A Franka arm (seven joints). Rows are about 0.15 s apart.
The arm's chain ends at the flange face. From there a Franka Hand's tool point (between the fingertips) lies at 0.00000 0.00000 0.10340 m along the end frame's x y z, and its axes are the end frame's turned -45 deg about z.
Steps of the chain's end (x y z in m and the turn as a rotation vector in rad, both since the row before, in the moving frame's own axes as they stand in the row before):
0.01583 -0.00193 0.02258 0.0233 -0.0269 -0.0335
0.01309 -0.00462 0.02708 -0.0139 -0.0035 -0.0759
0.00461 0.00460 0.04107 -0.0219 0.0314 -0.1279
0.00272 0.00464 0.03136 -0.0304 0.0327 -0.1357
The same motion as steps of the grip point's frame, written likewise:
0.01223 0.00616 0.02251 0.0355 -0.0025 -0.0335
0.01128 0.00680 0.02707 -0.0074 -0.0123 -0.0759
0.00095 0.01035 0.04099 -0.0377 0.0067 -0.1279
-0.00088 0.00979 0.03126 -0.0446 0.0016 -0.1357

